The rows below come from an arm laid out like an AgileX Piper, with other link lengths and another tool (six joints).
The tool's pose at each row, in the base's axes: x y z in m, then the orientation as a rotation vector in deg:
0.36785 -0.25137 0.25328 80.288 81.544 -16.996
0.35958 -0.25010 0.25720 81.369 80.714 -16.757
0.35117 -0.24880 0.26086 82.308 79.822 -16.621
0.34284 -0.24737 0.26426 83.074 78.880 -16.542
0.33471 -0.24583 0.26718 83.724 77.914 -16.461
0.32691 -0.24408 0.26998 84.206 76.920 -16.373
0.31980 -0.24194 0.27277 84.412 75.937 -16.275
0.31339 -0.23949 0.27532 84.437 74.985 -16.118
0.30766 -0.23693 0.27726 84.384 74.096 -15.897
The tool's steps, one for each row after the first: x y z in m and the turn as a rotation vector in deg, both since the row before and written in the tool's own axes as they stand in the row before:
-0.00446 -0.00467 -0.00661 0.502 -0.086 1.045
-0.00438 -0.00488 -0.00654 0.452 -0.223 0.968
-0.00419 -0.00489 -0.00644 0.355 -0.343 0.894
-0.00382 -0.00491 -0.00619 0.270 -0.398 0.859
-0.00362 -0.00463 -0.00610 0.143 -0.473 0.808
-0.00327 -0.00395 -0.00605 -0.062 -0.561 0.692
-0.00278 -0.00339 -0.00586 -0.220 -0.576 0.629
-0.00211 -0.00309 -0.00540 -0.300 -0.530 0.593

